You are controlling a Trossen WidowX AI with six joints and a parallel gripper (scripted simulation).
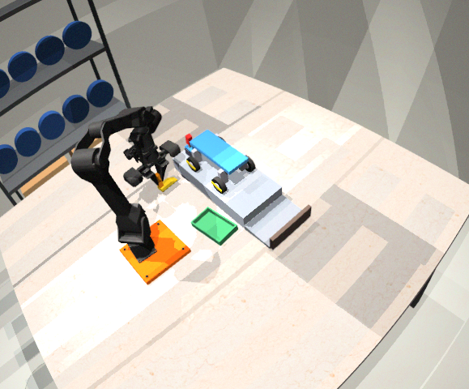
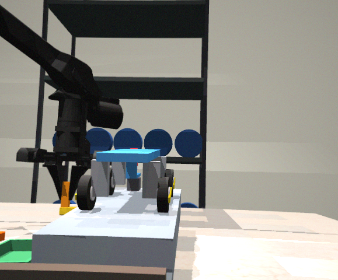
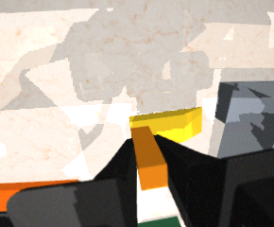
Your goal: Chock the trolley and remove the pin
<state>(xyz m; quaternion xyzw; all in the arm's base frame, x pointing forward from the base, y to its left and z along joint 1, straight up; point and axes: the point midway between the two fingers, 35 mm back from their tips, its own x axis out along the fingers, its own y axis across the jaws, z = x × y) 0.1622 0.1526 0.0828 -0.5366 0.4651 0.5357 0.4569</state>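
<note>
Right now my gripper tip is 160 mm short of the trolley, 110 mm to the left of it and 50 mm below it. The rest, counted from my gripper tip: yellow chock: 20 mm ahead, 10 mm below; then grey ramp: 160 mm ahead, 120 mm to the right, 20 mm below; then red-headed stop pin: 140 mm ahead, 70 mm above.
</note>
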